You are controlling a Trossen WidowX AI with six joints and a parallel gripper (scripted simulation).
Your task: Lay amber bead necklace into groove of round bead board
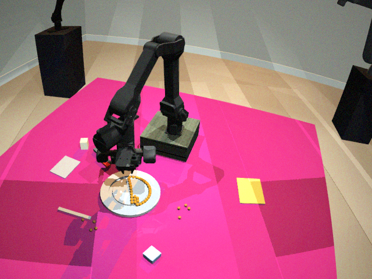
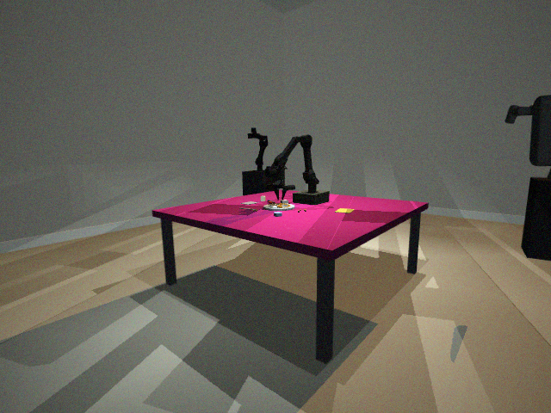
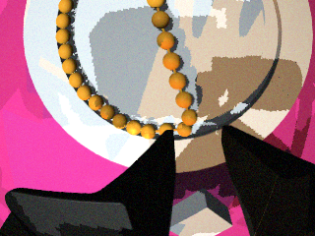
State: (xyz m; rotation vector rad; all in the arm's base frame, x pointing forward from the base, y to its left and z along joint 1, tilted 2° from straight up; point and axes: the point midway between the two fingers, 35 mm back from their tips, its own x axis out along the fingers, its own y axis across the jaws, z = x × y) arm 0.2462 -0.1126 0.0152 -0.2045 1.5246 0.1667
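My gripper tip is now 5 cm short of the round bead board, 2 cm to the right of it and 3 cm above it. Also, from my gripper tip: white block 10 cm behind, 3 cm to the right, 3 cm below; red-handled tool 8 cm behind, 13 cm to the right, 4 cm below; white strip 18 cm ahead, 13 cm to the right, 4 cm below.
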